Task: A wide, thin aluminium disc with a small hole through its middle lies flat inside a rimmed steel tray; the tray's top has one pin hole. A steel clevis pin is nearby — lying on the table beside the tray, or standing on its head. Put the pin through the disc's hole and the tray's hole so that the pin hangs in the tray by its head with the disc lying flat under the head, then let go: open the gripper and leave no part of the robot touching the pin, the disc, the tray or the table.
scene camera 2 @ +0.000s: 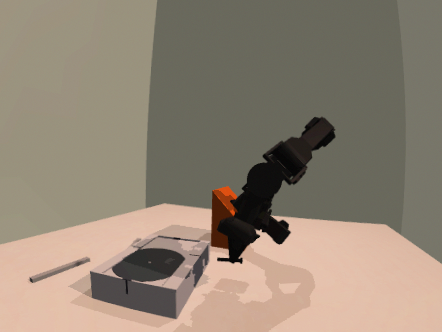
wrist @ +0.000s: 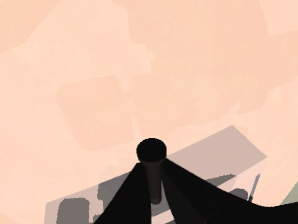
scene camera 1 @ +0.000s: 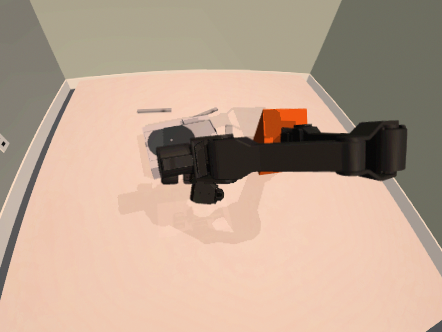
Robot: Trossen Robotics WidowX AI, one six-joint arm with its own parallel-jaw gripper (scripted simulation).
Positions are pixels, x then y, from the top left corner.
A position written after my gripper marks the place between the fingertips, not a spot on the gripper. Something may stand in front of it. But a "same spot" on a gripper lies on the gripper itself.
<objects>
my gripper: scene camera 2; wrist; scene camera 1 193,179
same spot on my gripper: (wrist: 183,190) = (scene camera 2: 240,252)
</objects>
